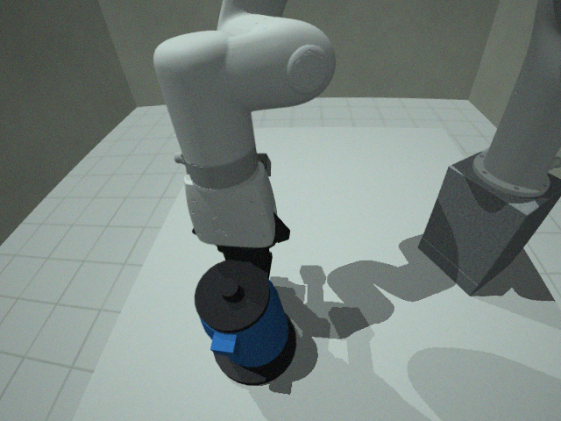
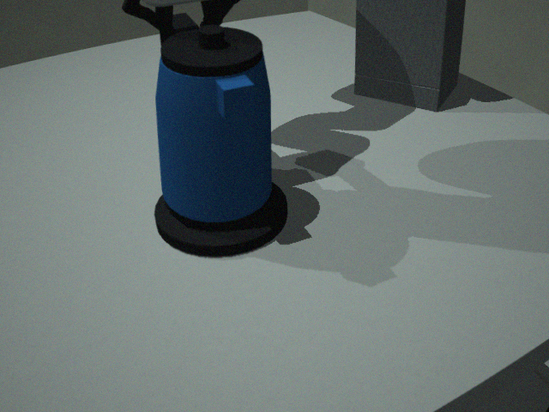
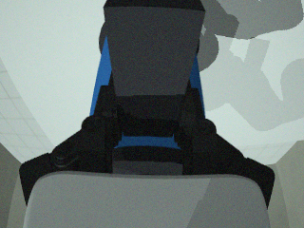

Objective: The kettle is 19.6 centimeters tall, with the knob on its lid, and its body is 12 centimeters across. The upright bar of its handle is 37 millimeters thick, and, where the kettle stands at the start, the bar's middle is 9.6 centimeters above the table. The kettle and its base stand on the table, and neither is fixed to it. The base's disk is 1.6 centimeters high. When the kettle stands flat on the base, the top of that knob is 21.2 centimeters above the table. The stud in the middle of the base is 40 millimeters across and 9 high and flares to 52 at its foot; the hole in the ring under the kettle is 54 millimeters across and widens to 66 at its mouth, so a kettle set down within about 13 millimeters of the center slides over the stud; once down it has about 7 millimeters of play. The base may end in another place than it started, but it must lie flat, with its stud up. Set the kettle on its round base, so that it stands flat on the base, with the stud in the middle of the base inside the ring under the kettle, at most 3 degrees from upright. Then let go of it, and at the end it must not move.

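My gripper is now 60 mm above the blue kettle, 30 mm to the right of it and 10 mm short of it. From my hand the other things lie so: round black base 170 mm below, 60 mm to the left, 10 mm ahead.
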